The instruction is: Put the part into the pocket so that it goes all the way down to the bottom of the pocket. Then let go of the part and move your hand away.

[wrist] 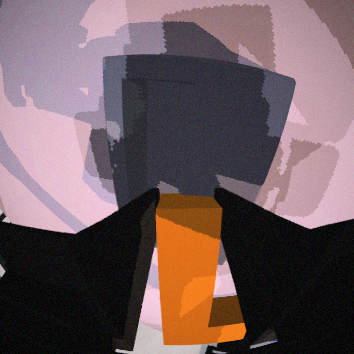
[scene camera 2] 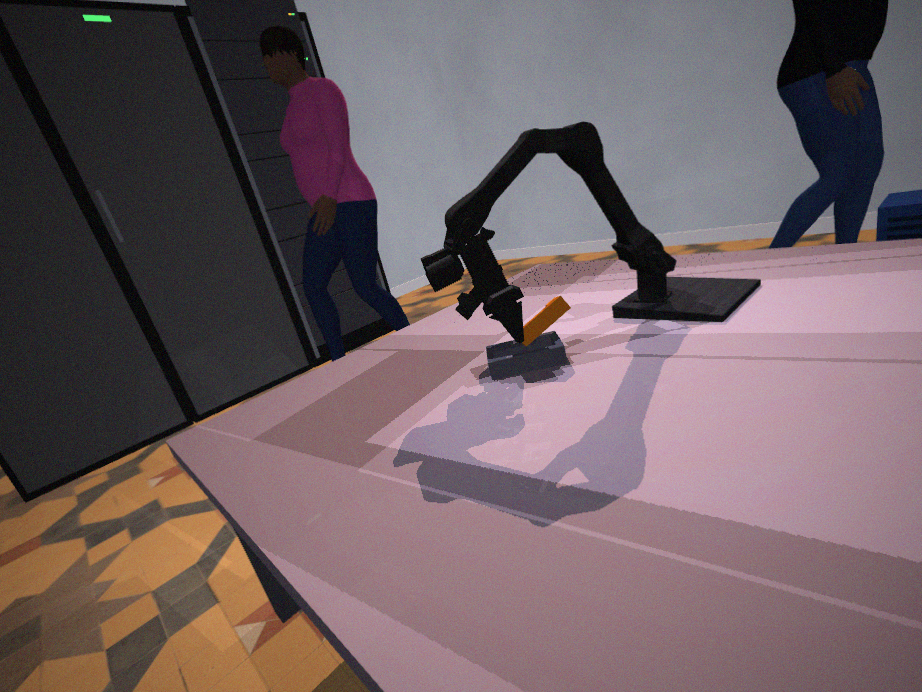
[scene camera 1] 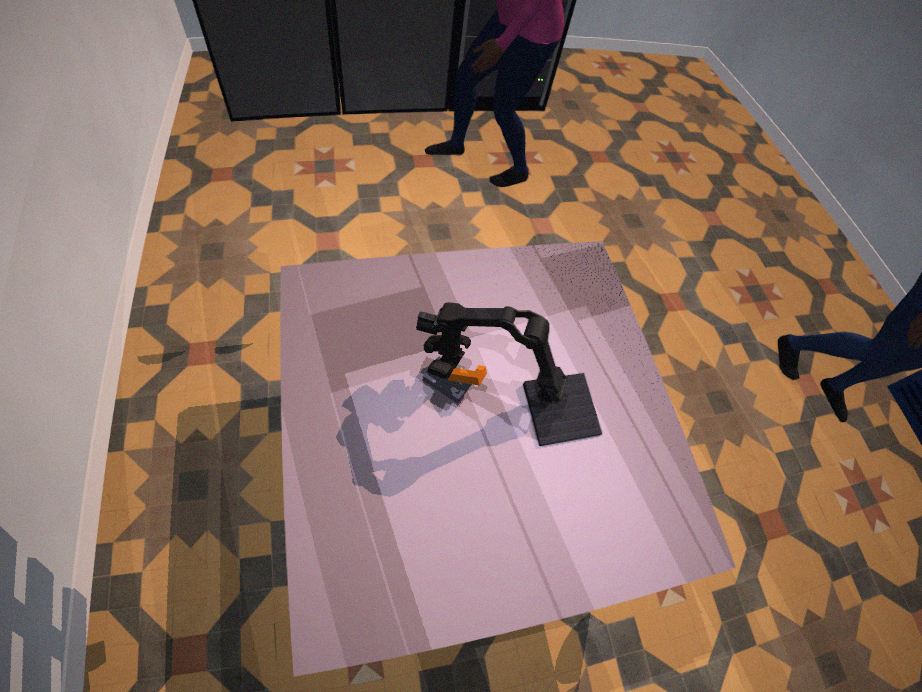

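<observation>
The orange L-shaped part (scene camera 1: 468,375) (scene camera 2: 547,319) (wrist: 186,275) is tilted, its far end raised toward the arm's base. My gripper (scene camera 1: 448,370) (scene camera 2: 523,339) (wrist: 186,195) is shut on the part near its lower end. The dark grey block with the pocket (scene camera 1: 449,390) (scene camera 2: 527,360) (wrist: 281,105) sits on the table. The part's lower end is at the block's top, by the near side in the wrist view. Deep shadow and the fingers hide most of the pocket opening. Whether the lower end touches the block or is inside the pocket, I cannot tell.
The arm's black base plate (scene camera 1: 573,424) (scene camera 2: 707,297) stands on the pink table (scene camera 1: 476,581) (scene camera 2: 670,581), beyond the part's raised end. The arm casts shadows over the block and table. Two people stand beyond the table, and dark cabinets (scene camera 1: 394,59) (scene camera 2: 126,148) stand behind.
</observation>
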